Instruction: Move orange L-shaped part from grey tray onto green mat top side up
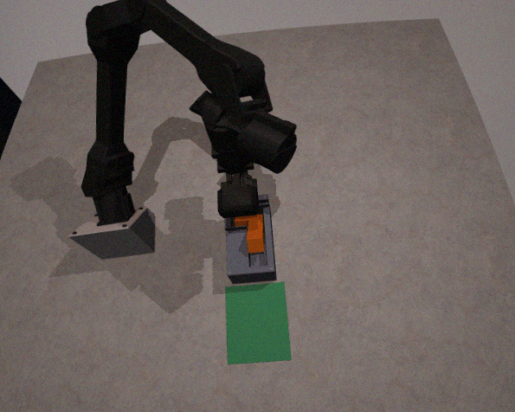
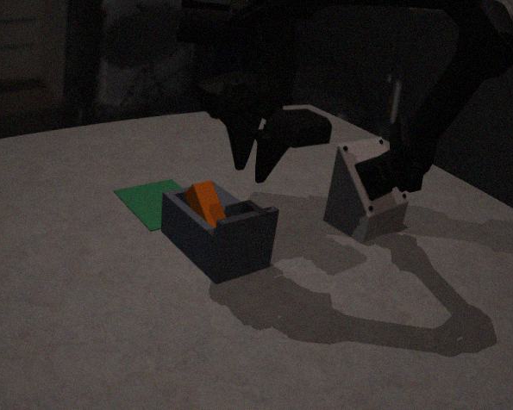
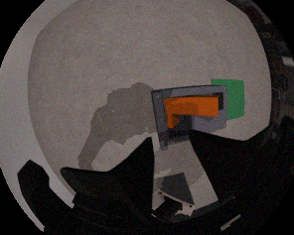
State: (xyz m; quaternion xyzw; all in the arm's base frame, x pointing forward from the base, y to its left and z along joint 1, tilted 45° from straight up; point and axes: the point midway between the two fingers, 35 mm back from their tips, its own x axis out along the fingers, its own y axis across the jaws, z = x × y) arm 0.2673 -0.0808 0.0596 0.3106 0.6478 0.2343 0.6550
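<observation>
Right now the orange L-shaped part is 10 mm behind my gripper tip, 40 mm to the right of it and 100 mm below it. The rest, counted from my gripper tip: green mat: 20 mm behind, 220 mm to the right, 160 mm below.
</observation>
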